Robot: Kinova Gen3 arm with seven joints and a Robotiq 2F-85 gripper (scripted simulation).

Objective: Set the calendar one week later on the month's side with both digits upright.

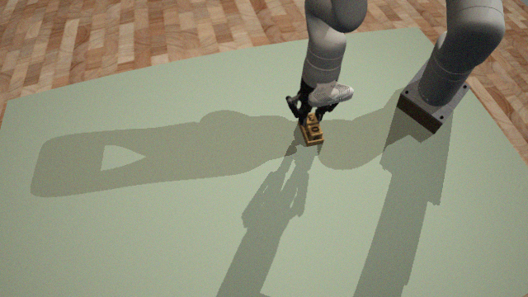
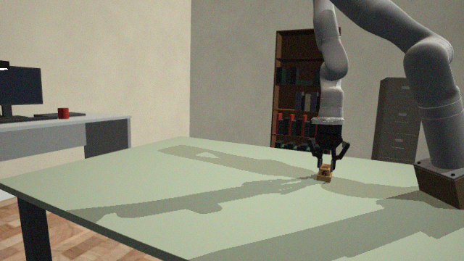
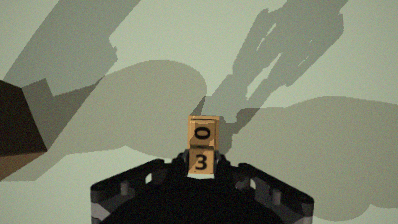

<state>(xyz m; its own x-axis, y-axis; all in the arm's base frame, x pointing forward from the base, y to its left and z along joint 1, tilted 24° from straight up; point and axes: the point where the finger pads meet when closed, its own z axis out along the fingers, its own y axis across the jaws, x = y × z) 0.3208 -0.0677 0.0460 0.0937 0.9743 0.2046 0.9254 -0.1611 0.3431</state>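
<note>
My hand is 1 cm above the cube. From my hand the other things lie so: wooden tray: 2 cm to the left, 3 cm below.
</note>
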